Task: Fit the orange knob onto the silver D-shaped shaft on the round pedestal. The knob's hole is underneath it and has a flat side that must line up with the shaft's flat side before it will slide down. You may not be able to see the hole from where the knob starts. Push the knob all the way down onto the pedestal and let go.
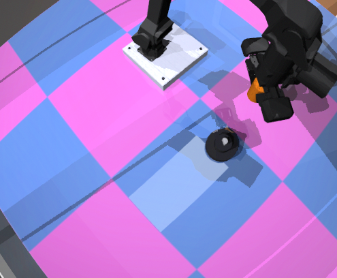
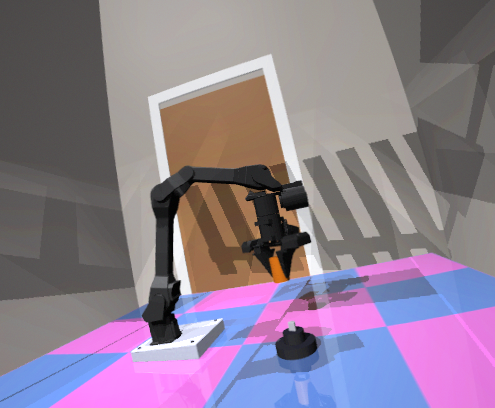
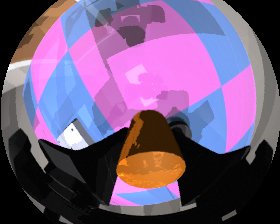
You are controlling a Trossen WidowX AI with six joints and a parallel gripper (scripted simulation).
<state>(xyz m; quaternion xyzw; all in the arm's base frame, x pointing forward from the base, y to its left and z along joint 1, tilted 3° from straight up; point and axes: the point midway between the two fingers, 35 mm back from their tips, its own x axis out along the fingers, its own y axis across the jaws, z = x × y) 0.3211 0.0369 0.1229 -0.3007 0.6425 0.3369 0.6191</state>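
Now: the pedestal with D-shaped shaft 20 mm ahead of my gripper tip, 110 mm to the right of it and 100 mm below it. From my gripper tip the other things lie so: orange knob (30 mm above).
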